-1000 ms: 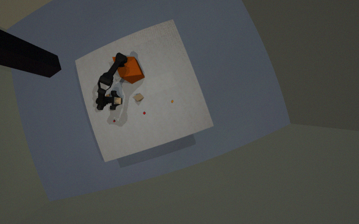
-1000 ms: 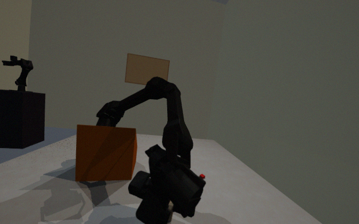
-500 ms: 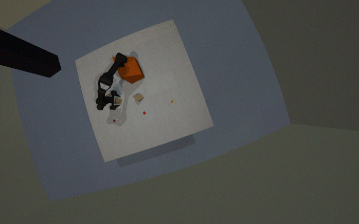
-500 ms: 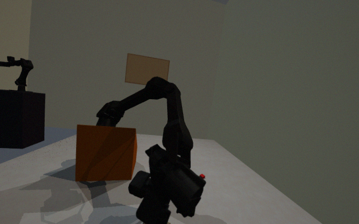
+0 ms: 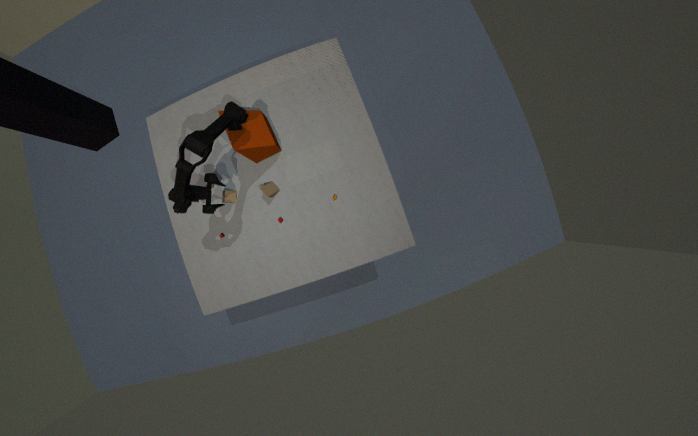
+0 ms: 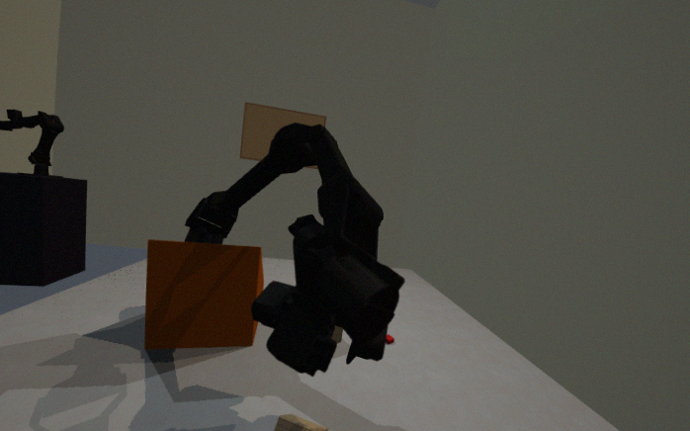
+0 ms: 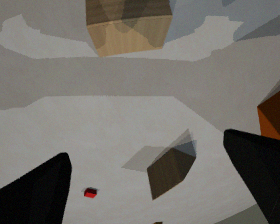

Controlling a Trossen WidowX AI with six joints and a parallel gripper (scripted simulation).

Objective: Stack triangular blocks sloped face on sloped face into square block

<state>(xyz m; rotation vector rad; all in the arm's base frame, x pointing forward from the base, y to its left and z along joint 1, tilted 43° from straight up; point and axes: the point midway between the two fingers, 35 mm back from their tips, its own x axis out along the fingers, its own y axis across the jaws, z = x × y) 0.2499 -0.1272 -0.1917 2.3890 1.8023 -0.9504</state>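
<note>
The tan triangular block lies 3 cm behind my gripper tip, 4 cm to the right of it and 10 cm below it. From my gripper tip the other things lie so: orange piece (24 cm ahead, 49 cm to the left, 12 cm below); then tan piece (14 cm behind, 13 cm to the right, 12 cm below); then red cube (22 cm ahead, 18 cm to the left, 12 cm below).
</note>
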